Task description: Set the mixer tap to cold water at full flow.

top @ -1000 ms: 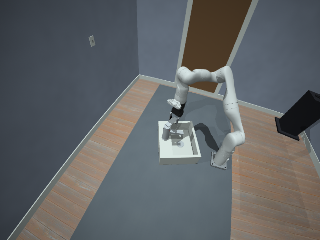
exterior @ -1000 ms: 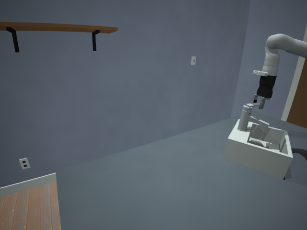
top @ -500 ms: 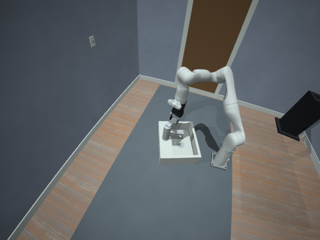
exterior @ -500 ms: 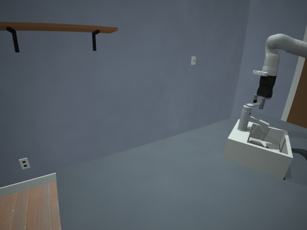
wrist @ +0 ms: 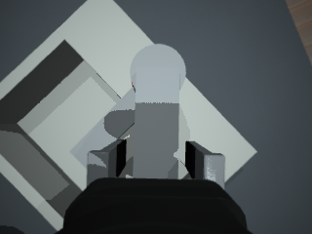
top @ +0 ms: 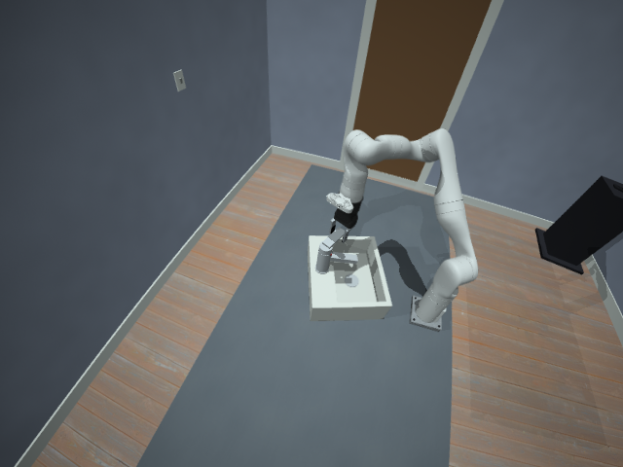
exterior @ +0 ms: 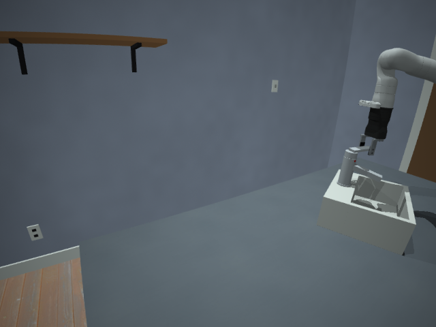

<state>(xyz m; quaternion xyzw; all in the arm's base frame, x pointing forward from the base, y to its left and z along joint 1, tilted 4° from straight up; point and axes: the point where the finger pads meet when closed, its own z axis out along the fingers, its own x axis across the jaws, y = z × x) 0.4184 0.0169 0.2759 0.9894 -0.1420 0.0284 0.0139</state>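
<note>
My gripper is now 10 mm short of the flat lever and 20 mm to the right of it. Also, from my hand: white basin: 80 mm behind, 10 mm to the left, 240 mm below; then grey mixer tap: 10 mm ahead, 40 mm to the left, 50 mm below.
</note>
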